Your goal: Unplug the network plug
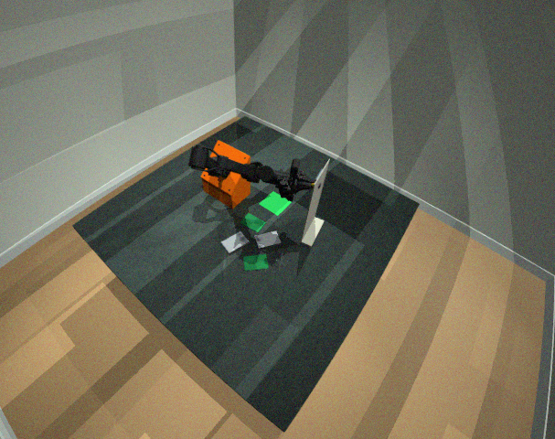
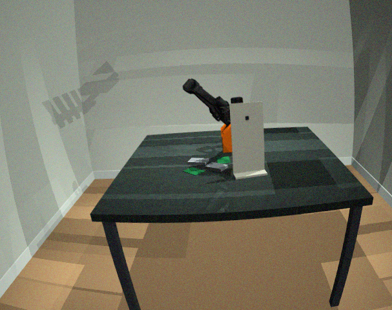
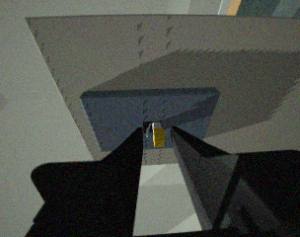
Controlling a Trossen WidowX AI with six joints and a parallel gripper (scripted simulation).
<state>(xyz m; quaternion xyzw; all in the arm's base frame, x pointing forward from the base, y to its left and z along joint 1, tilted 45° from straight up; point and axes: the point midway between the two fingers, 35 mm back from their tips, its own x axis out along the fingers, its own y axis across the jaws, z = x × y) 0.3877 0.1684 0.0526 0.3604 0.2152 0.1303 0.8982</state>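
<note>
The network plug is right at my gripper tip. Round my gripper tip: green marked square (21 cm behind, 3 cm to the left, 29 cm below); upright panel (2 cm ahead, 1 cm to the left, 12 cm below).
</note>
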